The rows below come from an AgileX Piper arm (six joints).
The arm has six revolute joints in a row. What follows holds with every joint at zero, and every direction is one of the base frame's.
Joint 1 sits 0.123 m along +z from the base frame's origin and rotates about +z.
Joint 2 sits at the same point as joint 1 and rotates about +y.
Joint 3 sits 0.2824 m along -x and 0.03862 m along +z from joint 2 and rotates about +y.
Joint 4 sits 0.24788 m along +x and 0.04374 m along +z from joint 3 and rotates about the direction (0.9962, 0, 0.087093).
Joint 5 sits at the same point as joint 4 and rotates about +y.
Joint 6 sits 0.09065 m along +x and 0.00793 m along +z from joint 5 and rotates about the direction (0.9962, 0, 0.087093).
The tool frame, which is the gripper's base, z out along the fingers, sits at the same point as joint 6; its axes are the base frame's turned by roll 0, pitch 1.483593 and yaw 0 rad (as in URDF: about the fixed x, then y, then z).
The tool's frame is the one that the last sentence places.
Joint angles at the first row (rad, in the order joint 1, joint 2, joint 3, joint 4, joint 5, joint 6):
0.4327, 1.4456, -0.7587, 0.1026, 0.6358, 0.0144
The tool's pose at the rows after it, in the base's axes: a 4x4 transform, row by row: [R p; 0 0 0 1], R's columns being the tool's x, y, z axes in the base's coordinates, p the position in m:
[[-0.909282 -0.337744 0.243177 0.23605], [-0.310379 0.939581 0.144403 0.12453], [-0.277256 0.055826 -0.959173 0.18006], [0 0 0 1]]
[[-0.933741 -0.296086 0.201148 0.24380], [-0.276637 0.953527 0.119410 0.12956], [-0.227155 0.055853 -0.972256 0.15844], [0 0 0 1]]
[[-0.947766 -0.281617 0.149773 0.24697], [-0.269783 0.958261 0.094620 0.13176], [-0.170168 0.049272 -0.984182 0.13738], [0 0 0 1]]
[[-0.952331 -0.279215 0.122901 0.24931], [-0.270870 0.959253 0.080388 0.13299], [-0.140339 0.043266 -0.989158 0.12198], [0 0 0 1]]
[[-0.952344 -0.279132 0.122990 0.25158], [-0.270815 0.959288 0.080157 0.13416], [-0.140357 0.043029 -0.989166 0.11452], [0 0 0 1]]
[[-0.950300 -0.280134 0.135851 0.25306], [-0.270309 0.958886 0.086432 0.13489], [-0.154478 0.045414 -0.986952 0.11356], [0 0 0 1]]
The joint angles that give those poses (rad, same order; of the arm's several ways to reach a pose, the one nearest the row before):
0.4801, 1.5449, -0.7854, 0.0274, 0.6123, 0.1227
0.4845, 1.6355, -0.7955, 0.0218, 0.5822, 0.1731
0.4856, 1.7133, -0.7965, 0.0258, 0.5638, 0.1834
0.4856, 1.7693, -0.7965, 0.0268, 0.5386, 0.1834
0.4856, 1.7974, -0.7973, 0.0276, 0.5113, 0.1824
0.4856, 1.8017, -0.7973, 0.0276, 0.4926, 0.1817

